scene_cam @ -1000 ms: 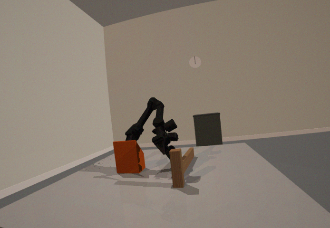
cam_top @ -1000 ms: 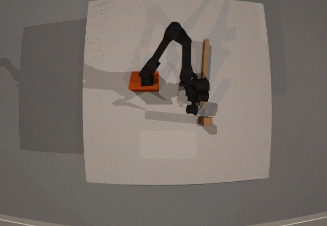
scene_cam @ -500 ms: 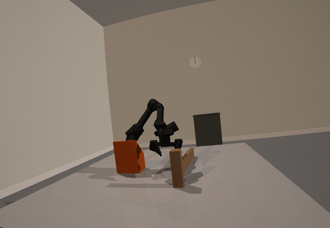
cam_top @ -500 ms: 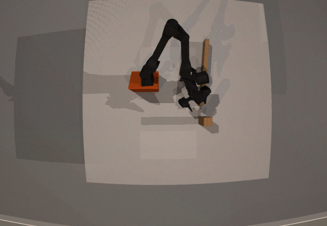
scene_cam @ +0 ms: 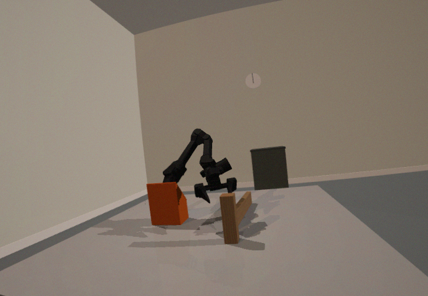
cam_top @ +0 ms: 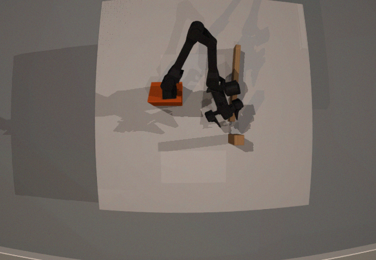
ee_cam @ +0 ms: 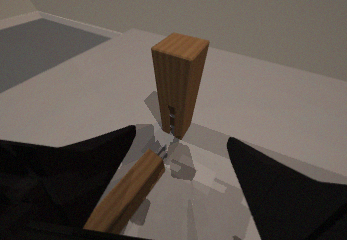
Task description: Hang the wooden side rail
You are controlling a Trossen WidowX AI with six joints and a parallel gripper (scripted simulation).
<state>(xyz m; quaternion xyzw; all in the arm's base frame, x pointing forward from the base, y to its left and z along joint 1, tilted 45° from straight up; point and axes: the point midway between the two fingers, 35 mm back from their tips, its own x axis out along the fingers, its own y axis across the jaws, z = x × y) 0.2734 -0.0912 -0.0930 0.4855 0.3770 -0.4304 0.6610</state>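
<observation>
The headboard post lies 40 mm ahead of my gripper tip, 80 mm to the right of it and 60 mm below it.
</observation>
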